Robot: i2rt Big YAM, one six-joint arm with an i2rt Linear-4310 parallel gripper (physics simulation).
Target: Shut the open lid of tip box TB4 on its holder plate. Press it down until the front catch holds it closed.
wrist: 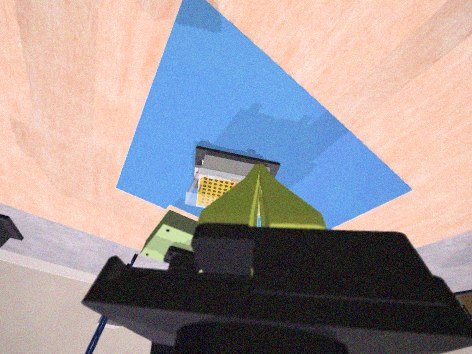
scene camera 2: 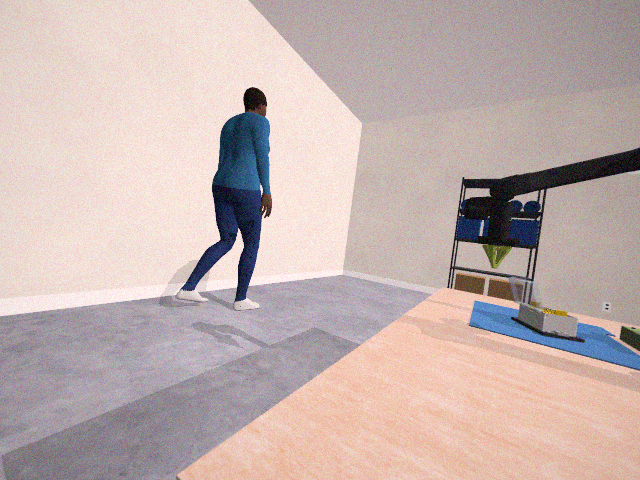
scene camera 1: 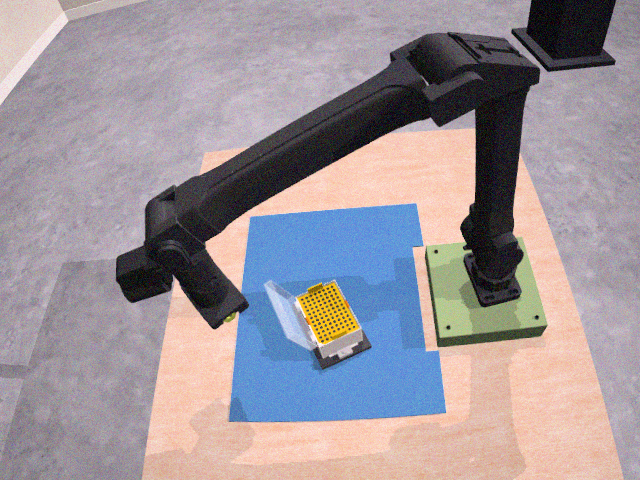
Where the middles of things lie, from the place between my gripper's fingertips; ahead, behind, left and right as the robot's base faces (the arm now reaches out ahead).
Scene:
My hand is 90 mm past the clear lid (scene camera 1: pixel 289 314), 60 mm above it and 20 mm to the left of it.

